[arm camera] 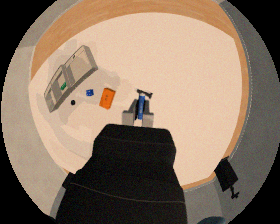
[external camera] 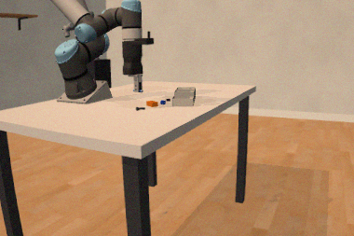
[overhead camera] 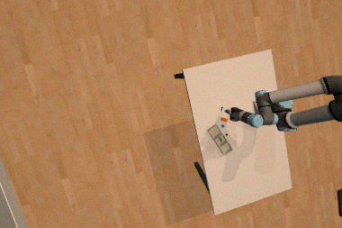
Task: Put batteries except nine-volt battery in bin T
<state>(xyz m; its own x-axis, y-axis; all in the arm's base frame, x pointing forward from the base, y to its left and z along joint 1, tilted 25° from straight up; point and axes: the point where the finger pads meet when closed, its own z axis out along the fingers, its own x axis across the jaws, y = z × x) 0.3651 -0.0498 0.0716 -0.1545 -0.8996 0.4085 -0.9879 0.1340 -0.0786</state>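
The grey bin lies 8 cm ahead of my hand, 24 cm to the left of it and 6 cm below it. The rest, counted from my hand: blue cylinder (1 cm below); then orange block (9 cm to the left, 8 cm below); then black screw (1 cm ahead, 1 cm to the right, 8 cm below).
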